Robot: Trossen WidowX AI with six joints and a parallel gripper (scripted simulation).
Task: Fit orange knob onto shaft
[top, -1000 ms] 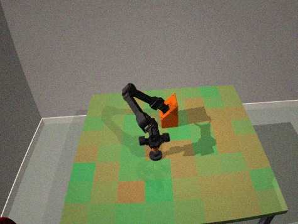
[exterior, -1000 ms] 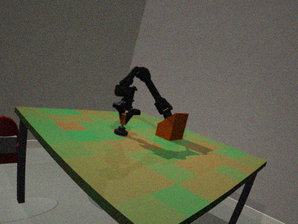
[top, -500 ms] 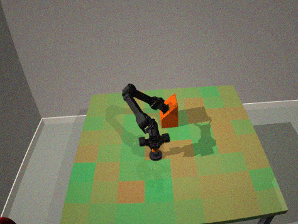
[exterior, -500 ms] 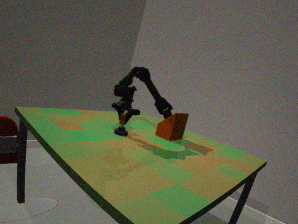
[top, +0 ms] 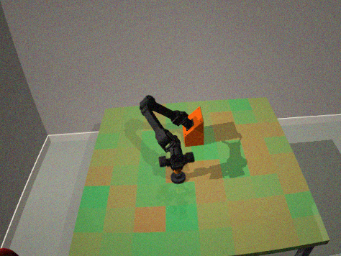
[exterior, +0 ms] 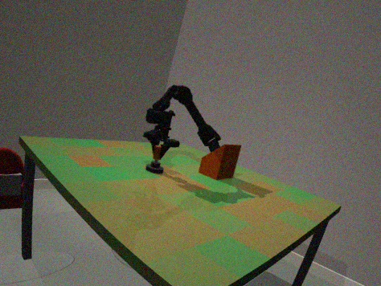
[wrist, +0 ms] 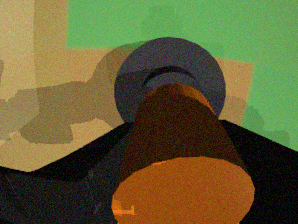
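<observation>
The round pedestal lies 4 cm below my gripper tip. From my gripper tip the other things lie so: orange knob (3 cm above).
</observation>
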